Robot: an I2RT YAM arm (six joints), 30 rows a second.
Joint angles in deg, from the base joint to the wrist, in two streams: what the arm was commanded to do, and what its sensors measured. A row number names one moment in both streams.
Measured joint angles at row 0:
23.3, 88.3, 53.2, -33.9, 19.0, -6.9
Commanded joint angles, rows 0 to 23:
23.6, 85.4, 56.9, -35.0, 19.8, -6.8
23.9, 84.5, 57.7, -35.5, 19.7, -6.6
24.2, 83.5, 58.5, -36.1, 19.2, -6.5
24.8, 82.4, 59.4, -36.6, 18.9, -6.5
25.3, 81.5, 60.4, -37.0, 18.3, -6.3
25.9, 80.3, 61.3, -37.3, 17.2, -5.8
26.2, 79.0, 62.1, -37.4, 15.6, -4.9
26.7, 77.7, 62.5, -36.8, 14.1, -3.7
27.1, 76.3, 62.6, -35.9, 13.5, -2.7
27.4, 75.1, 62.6, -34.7, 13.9, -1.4
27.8, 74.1, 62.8, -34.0, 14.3, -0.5
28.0, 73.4, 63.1, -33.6, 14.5, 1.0
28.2, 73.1, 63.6, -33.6, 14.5, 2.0
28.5, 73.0, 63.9, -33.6, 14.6, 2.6
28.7, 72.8, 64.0, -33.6, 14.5, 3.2
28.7, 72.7, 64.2, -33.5, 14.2, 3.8
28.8, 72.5, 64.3, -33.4, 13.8, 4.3
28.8, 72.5, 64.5, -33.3, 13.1, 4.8
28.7, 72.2, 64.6, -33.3, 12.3, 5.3
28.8, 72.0, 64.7, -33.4, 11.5, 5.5
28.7, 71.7, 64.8, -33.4, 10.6, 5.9
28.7, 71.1, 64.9, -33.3, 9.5, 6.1
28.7, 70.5, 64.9, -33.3, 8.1, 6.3
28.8, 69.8, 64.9, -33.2, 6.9, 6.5
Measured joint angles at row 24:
28.5, 72.8, 62.8, -34.9, 11.9, 3.7
